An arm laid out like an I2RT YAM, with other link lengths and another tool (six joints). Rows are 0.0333 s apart.
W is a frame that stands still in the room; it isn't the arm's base.
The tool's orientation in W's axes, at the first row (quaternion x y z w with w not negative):
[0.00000, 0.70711, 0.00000, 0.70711]
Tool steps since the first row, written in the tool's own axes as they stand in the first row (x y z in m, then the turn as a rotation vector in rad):
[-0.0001, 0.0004, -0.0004, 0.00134, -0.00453, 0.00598]
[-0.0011, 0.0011, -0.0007, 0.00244, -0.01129, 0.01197]
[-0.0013, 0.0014, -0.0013, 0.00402, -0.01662, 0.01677]
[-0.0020, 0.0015, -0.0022, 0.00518, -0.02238, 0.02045]
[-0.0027, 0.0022, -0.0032, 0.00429, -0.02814, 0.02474]
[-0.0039, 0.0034, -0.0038, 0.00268, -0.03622, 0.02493]
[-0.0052, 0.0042, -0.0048, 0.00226, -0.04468, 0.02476]
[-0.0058, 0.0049, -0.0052, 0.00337, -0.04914, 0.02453]
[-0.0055, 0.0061, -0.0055, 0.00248, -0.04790, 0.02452]
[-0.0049, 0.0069, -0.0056, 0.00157, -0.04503, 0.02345]
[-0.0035, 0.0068, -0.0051, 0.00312, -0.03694, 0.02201]
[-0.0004, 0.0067, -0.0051, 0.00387, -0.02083, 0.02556]
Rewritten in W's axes. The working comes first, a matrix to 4 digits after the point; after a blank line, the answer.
The tool's axes in the first row as the columns of a matrix, in W's axes (used below as rounded here):
[0.0000, 0.0000, 1.0000]
[0.0000, 1.0000, 0.0000]
[-1.0000, 0.0000, 0.0000]

[-0.0004, 0.0004, 0.0001, 0.00598, -0.00453, -0.00134]
[-0.0007, 0.0011, 0.0011, 0.01197, -0.01129, -0.00244]
[-0.0013, 0.0014, 0.0013, 0.01677, -0.01662, -0.00402]
[-0.0022, 0.0015, 0.0020, 0.02045, -0.02238, -0.00518]
[-0.0032, 0.0022, 0.0027, 0.02474, -0.02814, -0.00429]
[-0.0038, 0.0034, 0.0039, 0.02493, -0.03622, -0.00268]
[-0.0048, 0.0042, 0.0052, 0.02476, -0.04468, -0.00226]
[-0.0052, 0.0049, 0.0058, 0.02453, -0.04914, -0.00337]
[-0.0055, 0.0061, 0.0055, 0.02452, -0.04790, -0.00248]
[-0.0056, 0.0069, 0.0049, 0.02345, -0.04503, -0.00157]
[-0.0051, 0.0068, 0.0035, 0.02201, -0.03694, -0.00312]
[-0.0051, 0.0067, 0.0004, 0.02556, -0.02083, -0.00387]

